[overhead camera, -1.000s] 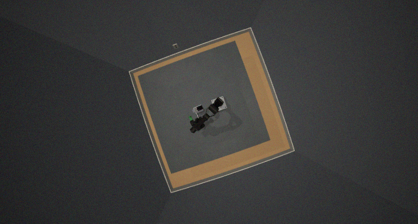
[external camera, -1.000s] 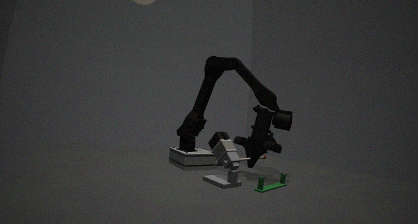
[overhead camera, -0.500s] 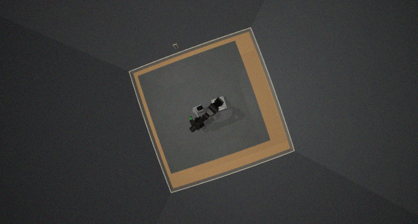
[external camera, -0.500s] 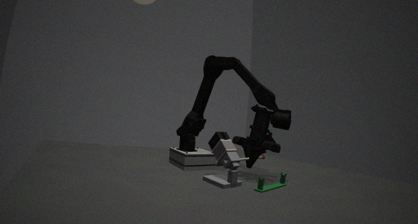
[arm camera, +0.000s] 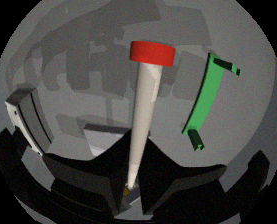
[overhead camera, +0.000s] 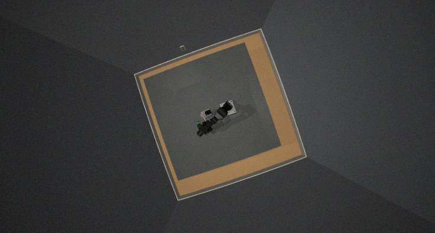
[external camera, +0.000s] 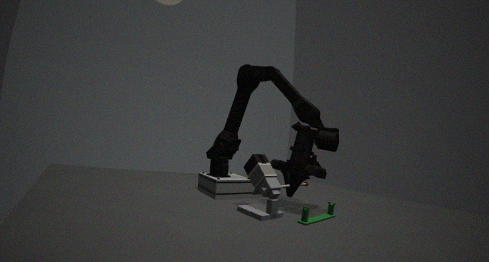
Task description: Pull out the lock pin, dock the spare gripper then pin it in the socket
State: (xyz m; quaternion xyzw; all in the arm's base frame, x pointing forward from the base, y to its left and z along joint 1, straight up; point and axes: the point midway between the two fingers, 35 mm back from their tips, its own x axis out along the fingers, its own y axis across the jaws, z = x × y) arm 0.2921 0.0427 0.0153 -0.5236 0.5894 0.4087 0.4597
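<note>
The grey mount socket is 8 cm to the right of my gripper tip and 2 cm behind it. The rest, counted from my gripper tip: spare gripper: 8 cm to the right, 6 cm above, 4 cm behind; then green pin cradle: 10 cm ahead, 3 cm below, 1 cm to the left.
</note>
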